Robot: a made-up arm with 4 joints. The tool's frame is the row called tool.
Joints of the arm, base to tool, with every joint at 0 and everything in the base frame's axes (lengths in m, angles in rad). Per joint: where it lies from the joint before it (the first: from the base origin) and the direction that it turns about. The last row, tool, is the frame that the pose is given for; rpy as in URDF.
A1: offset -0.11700 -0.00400 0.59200 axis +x
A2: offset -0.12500 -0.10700 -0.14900 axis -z
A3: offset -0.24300 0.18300 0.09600 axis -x
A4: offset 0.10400 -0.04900 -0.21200 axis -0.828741 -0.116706 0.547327
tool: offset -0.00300 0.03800 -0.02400 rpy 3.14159 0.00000 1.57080
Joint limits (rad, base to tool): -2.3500..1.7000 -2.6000..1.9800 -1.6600..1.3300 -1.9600..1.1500
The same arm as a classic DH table. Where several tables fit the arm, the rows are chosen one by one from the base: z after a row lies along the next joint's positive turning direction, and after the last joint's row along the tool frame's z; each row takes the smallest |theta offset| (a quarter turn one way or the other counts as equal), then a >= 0, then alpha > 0; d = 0 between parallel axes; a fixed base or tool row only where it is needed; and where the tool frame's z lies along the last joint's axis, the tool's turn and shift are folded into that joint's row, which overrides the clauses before.
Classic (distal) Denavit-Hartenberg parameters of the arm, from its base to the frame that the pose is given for. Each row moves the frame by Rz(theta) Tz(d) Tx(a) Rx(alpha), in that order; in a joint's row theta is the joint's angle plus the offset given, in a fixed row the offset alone. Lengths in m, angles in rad.
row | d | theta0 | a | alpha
base (fixed) | 0.592 | -1.5708 | 0.004 | -1.5708
A1 | -0.242 | 0 | 0.107 | -1.5708
A2 | 0.053 | 0 | -0.183 | -1.5708
A3 | 0.4309 | -0.2101 | 0.0921 | -0.5939
A4 | -0.355 | 0.2518 | -0.038 | 2.15
tool (fixed) | 0.0225 | -3.0017 | 0 | 0
Joint limits (rad, base to tool): -2.35..1.7 -2.6..1.98 -1.66..1.33 -1.96..1.15

